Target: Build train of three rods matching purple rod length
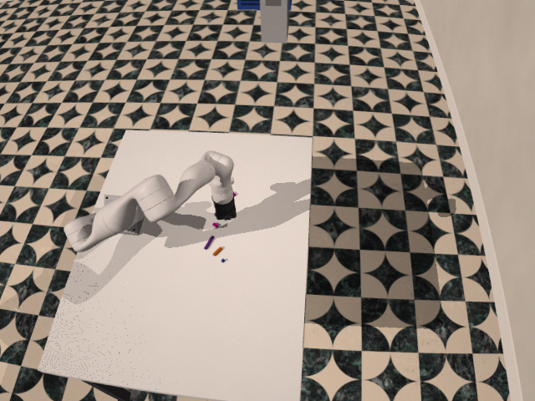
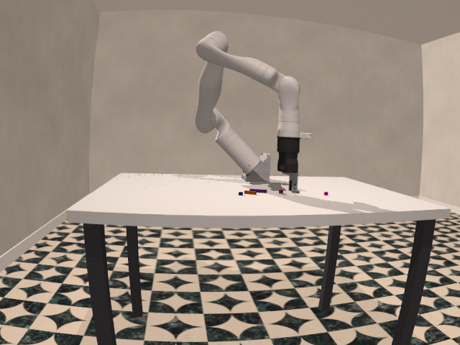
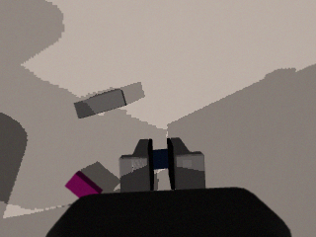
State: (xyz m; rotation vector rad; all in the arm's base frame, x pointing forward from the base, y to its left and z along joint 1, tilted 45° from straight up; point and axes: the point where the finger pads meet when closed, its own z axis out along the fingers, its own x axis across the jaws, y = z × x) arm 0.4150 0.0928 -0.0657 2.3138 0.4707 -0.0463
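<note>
The grey rod lies 50 mm behind my hand, 20 mm to the left of it and 30 mm below it. The rest, counted from my hand: purple rod: 40 mm behind, 120 mm to the right, 30 mm below; then orange rod: 140 mm to the right, 30 mm below.
</note>
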